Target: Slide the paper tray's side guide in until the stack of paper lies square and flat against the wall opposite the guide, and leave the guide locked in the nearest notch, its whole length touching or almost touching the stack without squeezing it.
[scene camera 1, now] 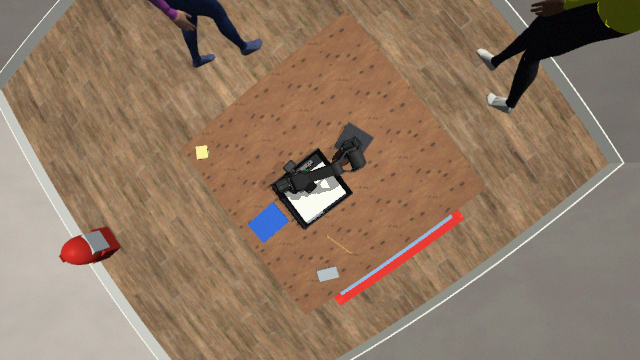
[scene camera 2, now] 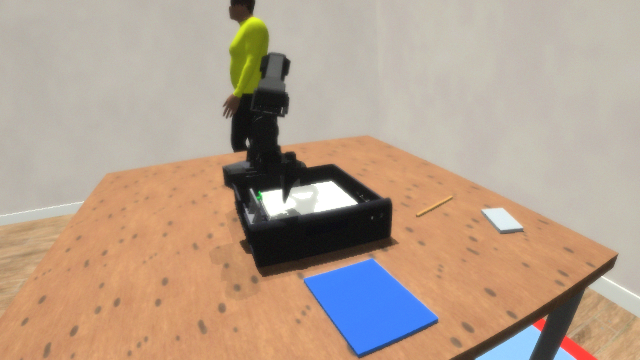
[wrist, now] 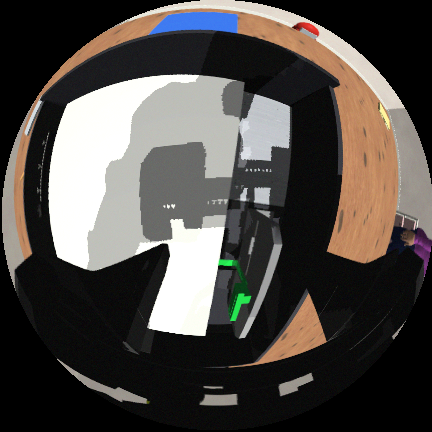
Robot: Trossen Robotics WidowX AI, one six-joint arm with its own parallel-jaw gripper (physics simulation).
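Where they show: gripper, fingertip midpoint: (scene camera 2: 266,206) (wrist: 234,250); arm's base, link origin: (scene camera 1: 354,144).
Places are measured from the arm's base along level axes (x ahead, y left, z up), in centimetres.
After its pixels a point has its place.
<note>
The black tray (scene camera 1: 327,210) @(x 35.4, y 17.0, z 2.3 cm) (scene camera 2: 320,240) @(x 50.1, y -0.4, z 0.7 cm) (wrist: 125,57) @(x 48.6, y 2.7, z 4.5 cm) holds a white paper stack (scene camera 1: 311,210) @(x 42.3, y 11.3, z 1.1 cm) (scene camera 2: 327,192) @(x 28.5, y 11.9, z 1.1 cm) (wrist: 85,150) @(x 41.1, y 7.0, z 1.1 cm). The stack lies close to the wall opposite the guide, at the left in the wrist view; exact contact is unclear. The side guide (scene camera 2: 256,206) @(x 33.7, y -9.0, z 3.7 cm) (wrist: 263,280) @(x 32.0, y -8.3, z 4.9 cm), a dark upright plate with a grey edge and green lever (scene camera 2: 259,195) @(x 30.0, y -7.1, z 4.7 cm) (wrist: 241,300) @(x 30.6, y -7.0, z 5.1 cm), stands on the other side. A dark strip shows between it and the stack. My gripper (wrist: 234,250) @(x 33.5, y -6.6, z 3.2 cm) is open and points down into the tray. One finger is over the stack, the other on the guide's outer side. Fingertip contact is unclear.
A blue pad (scene camera 1: 268,222) @(x 67.3, y -0.1, z -2.2 cm) (scene camera 2: 370,306) @(x 69.8, y -0.7, z -2.2 cm) (wrist: 200,23) @(x 67.7, y -1.3, z -2.2 cm) lies beside the tray. A pencil (scene camera 1: 341,244) @(x 43.9, y 38.2, z -2.5 cm) (scene camera 2: 434,206) @(x 44.8, y 36.2, z -2.6 cm), a light grey block (scene camera 1: 328,274) @(x 61.2, y 46.3, z -2.0 cm) (scene camera 2: 502,220) @(x 62.4, y 44.9, z -2.0 cm) and a yellow pad (scene camera 1: 201,152) @(x 70.3, y -59.7, z -2.0 cm) lie farther off. The tray walls rise around the fingers.
</note>
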